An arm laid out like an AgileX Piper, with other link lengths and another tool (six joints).
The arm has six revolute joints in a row. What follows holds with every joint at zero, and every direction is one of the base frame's.
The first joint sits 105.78 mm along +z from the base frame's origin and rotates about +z.
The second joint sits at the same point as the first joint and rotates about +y.
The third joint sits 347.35 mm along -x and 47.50 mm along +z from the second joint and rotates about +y.
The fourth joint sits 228.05 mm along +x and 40.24 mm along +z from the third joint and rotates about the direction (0.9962, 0, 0.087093).
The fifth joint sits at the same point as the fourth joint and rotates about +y.
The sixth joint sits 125.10 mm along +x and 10.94 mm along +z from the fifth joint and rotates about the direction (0.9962, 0, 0.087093).
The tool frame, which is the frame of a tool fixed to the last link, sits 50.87 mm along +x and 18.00 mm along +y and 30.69 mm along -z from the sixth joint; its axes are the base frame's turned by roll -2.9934, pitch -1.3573 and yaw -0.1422 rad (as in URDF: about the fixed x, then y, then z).
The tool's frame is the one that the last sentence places.
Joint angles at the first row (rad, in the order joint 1, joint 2, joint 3, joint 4, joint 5, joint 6):
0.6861 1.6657 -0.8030 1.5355 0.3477 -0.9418
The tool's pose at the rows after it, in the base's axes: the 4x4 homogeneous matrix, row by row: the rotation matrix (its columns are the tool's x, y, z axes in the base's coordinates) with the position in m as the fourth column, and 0 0 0 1 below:
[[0.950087, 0.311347, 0.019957, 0.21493], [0.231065, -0.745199, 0.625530, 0.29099], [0.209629, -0.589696, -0.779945, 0.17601], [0, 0, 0, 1]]
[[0.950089, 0.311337, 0.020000, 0.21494], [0.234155, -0.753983, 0.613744, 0.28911], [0.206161, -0.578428, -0.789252, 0.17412], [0, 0, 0, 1]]
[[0.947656, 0.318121, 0.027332, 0.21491], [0.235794, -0.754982, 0.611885, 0.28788], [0.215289, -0.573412, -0.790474, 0.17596], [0, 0, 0, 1]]
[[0.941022, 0.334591, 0.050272, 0.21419], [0.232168, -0.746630, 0.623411, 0.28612], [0.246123, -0.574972, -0.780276, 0.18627], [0, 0, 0, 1]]
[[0.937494, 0.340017, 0.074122, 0.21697], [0.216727, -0.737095, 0.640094, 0.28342], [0.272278, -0.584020, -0.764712, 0.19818], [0, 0, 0, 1]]
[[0.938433, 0.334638, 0.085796, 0.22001], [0.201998, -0.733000, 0.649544, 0.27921], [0.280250, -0.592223, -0.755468, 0.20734], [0, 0, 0, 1]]
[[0.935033, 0.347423, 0.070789, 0.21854], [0.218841, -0.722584, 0.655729, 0.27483], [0.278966, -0.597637, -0.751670, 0.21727], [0, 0, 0, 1]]
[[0.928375, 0.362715, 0.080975, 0.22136], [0.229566, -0.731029, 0.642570, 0.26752], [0.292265, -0.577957, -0.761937, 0.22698], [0, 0, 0, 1]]
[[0.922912, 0.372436, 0.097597, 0.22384], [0.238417, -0.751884, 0.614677, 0.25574], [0.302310, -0.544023, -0.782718, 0.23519], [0, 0, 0, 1]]
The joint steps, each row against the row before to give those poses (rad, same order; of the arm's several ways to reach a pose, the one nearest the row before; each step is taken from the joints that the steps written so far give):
0.0000 0.0000 0.0000 -0.0605 -0.0139 0.0528
0.0000 0.0000 0.0000 -0.0385 -0.0070 0.0320
0.0000 -0.0077 0.0000 -0.0127 -0.0048 0.0062
0.0000 -0.0298 -0.0021 -0.0074 -0.0048 0.0026
-0.0131 -0.0269 -0.0098 -0.0127 0.0050 0.0141
-0.0199 -0.0199 -0.0122 -0.0492 0.0146 0.0525
-0.0219 -0.0211 -0.0207 -0.0971 0.0466 0.0825
-0.0213 -0.0228 -0.0302 -0.1366 0.0256 0.1085
-0.0250 -0.0284 -0.0265 -0.1608 0.0284 0.1249

